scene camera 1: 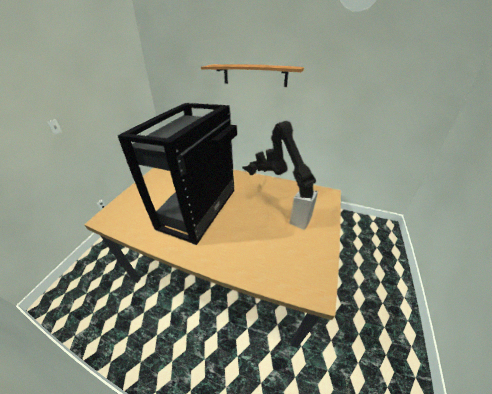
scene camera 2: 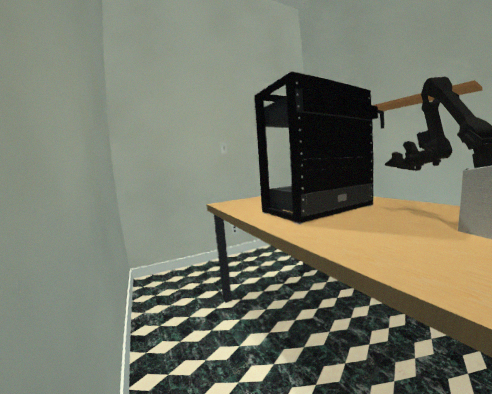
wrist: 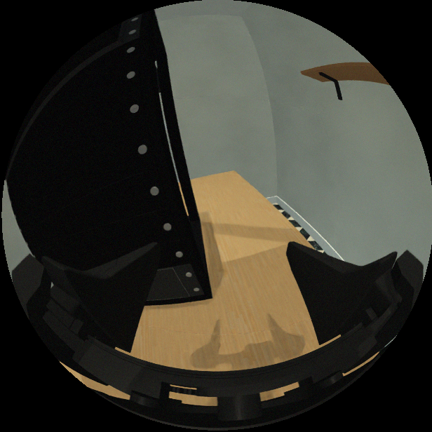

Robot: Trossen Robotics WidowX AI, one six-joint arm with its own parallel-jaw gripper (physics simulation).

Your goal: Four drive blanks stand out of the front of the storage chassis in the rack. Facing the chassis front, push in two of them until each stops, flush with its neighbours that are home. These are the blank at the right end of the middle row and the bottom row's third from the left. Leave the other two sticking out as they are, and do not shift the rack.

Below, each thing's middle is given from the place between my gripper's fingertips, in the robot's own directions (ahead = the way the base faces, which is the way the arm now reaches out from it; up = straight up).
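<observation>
Black rack [scene camera 2: 326,119]: 90 mm above my hand, 300 mm to the left of it, 180 mm ahead of it.
</observation>
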